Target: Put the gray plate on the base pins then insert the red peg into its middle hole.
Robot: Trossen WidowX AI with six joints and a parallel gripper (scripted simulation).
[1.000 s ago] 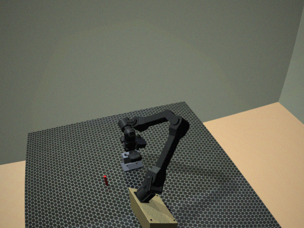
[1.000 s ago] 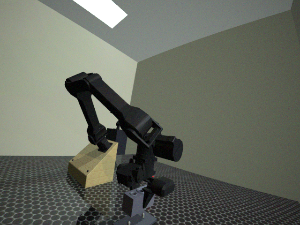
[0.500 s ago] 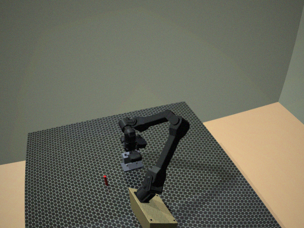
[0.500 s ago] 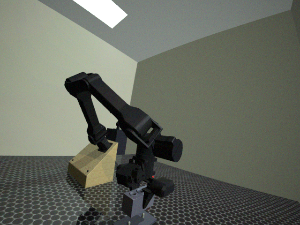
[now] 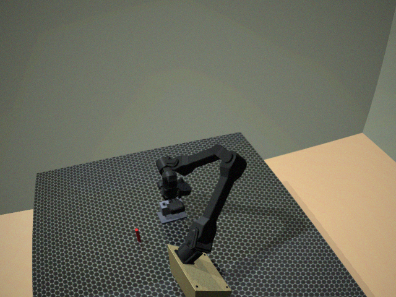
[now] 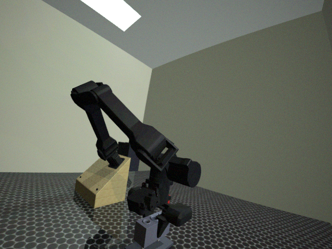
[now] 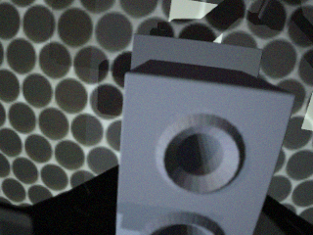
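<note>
My gripper tip is now 4 cm above the gray base. From my gripper tip the other things lie so: red peg (19 cm to the left, 7 cm behind); gray plate (3 cm above).
</note>
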